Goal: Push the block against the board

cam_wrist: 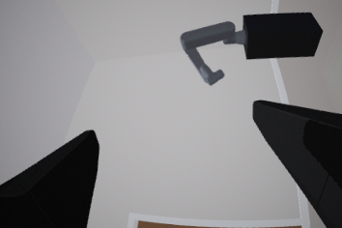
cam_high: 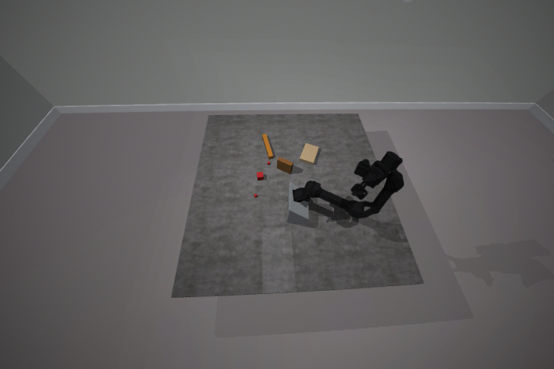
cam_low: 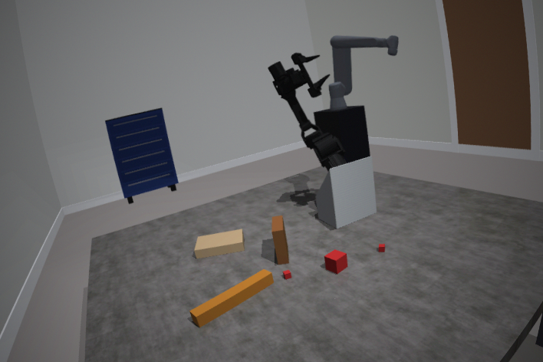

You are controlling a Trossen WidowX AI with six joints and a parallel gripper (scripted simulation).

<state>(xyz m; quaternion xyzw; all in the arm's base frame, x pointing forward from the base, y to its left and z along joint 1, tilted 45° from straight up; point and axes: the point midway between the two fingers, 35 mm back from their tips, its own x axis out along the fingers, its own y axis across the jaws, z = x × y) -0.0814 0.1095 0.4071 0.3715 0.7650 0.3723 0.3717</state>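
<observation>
Right now my gripper tip is 470 mm above the brown square block, 430 mm short of it and 210 mm to the right of it. From my gripper tip the other things lie so: tan block (550 mm ahead, 510 mm below, 20 mm to the left); orange board (640 mm ahead, 510 mm below, 320 mm to the left); red cube (510 mm below, 380 mm to the left, 380 mm ahead).
</observation>
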